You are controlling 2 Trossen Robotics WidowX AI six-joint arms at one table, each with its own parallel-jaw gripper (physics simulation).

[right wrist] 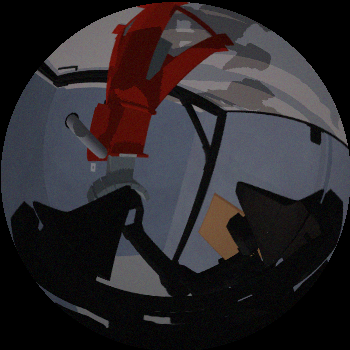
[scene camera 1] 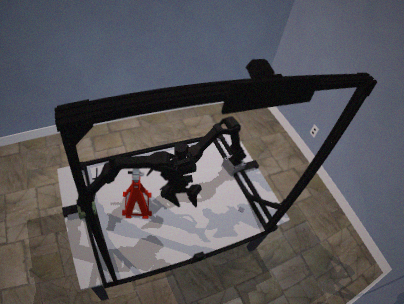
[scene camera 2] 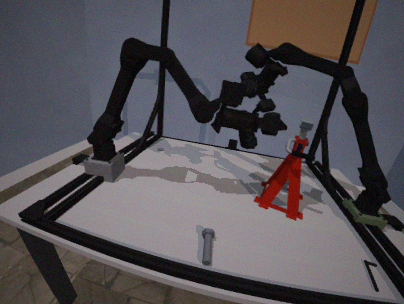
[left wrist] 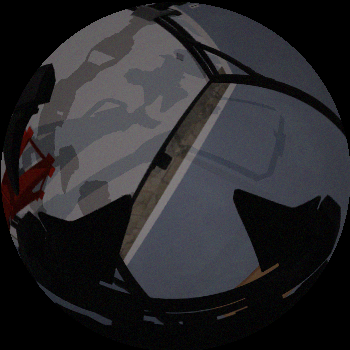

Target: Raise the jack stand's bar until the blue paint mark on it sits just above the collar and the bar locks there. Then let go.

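Where they show: left gripper, between the fingertips: (scene camera 1: 187, 206) (scene camera 2: 247, 105) (left wrist: 183, 197); right gripper, between the fingertips: (right wrist: 185, 189) (scene camera 1: 153, 182); left arm's base, origin of its link: (scene camera 2: 365, 209); right arm's base, origin of its link: (scene camera 1: 235, 160) (scene camera 2: 104, 156).
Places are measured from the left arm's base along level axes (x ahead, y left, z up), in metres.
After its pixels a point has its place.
Note:
The red jack stand (scene camera 1: 136, 194) {x 0.275, y -0.055, z 0.104 m} (scene camera 2: 295, 192) {x 0.266, y 0.039, z 0.032 m} (left wrist: 22, 186) {x 0.304, y -0.061, z 0.081 m} (right wrist: 132, 75) {x 0.311, y -0.011, z 0.105 m} stands upright on the table. A short length of its grey bar (scene camera 2: 304, 134) {x 0.283, y -0.009, z 0.204 m} (right wrist: 121, 165) {x 0.291, y -0.025, z 0.200 m} shows between the red collar (right wrist: 120, 130) {x 0.299, y -0.017, z 0.162 m} and the curved saddle (right wrist: 111, 186) {x 0.301, y -0.015, z 0.221 m}. No blue mark shows on it. The lever (right wrist: 86, 135) {x 0.332, y 0.011, z 0.168 m} sticks out beside the collar. My right gripper (scene camera 2: 267, 134) (right wrist: 185, 189) {x 0.355, y -0.067, z 0.197 m} is open and empty, left of the stand's top in scene camera 2. Its left-hand finger overlaps the saddle in the right wrist view; contact is unclear. My left gripper (scene camera 1: 186, 204) {x 0.458, y -0.250, z 0.232 m} (left wrist: 183, 197) {x 0.458, y -0.250, z 0.232 m} is open and empty, higher up.
A grey bolt (scene camera 2: 207, 247) {x 0.493, y 0.266, z -0.023 m} lies near the front edge of the table and a black hex key (scene camera 2: 372, 276) {x 0.096, y 0.234, z -0.037 m} at the front right in scene camera 2. Black frame posts and rails surround the work area. My two arms are close together above the table.

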